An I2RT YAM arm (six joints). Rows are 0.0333 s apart.
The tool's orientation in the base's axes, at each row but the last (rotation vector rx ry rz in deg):
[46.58 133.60 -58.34]
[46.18 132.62 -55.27]
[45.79 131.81 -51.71]
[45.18 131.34 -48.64]
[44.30 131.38 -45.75]
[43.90 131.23 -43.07]
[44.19 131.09 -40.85]
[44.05 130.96 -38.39]
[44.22 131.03 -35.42]
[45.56 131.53 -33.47]
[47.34 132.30 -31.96]
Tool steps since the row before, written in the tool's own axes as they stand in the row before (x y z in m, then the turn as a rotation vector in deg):
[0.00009 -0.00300 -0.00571 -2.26 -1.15 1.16]
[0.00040 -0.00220 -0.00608 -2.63 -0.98 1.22]
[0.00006 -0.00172 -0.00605 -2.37 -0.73 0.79]
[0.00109 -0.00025 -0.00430 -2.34 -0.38 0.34]
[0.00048 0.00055 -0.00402 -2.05 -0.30 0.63]
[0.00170 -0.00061 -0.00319 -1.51 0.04 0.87]
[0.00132 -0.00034 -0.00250 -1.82 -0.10 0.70]
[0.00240 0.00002 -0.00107 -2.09 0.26 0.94]
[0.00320 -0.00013 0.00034 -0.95 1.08 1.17]
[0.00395 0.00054 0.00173 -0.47 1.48 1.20]
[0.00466 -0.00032 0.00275 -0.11 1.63 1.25]
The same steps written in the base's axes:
[-0.00310 0.00276 0.00494 1.05 -2.27 1.24]
[-0.00310 0.00344 0.00453 1.43 -2.34 1.36]
[-0.00280 0.00341 0.00449 1.32 -1.79 1.36]
[-0.00218 0.00325 0.00211 1.40 -1.24 1.50]
[-0.00127 0.00327 0.00210 1.36 -1.29 1.08]
[-0.00265 0.00226 0.00113 1.32 -1.05 0.45]
[-0.00201 0.00183 0.00085 1.36 -1.14 0.81]
[-0.00193 0.00151 -0.00095 1.87 -1.13 0.75]
[-0.00194 0.00086 -0.00242 1.79 -0.27 -0.38]
[-0.00136 0.00091 -0.00402 1.78 0.19 -0.81]
[-0.00196 0.00017 -0.00505 1.68 0.42 -1.11]

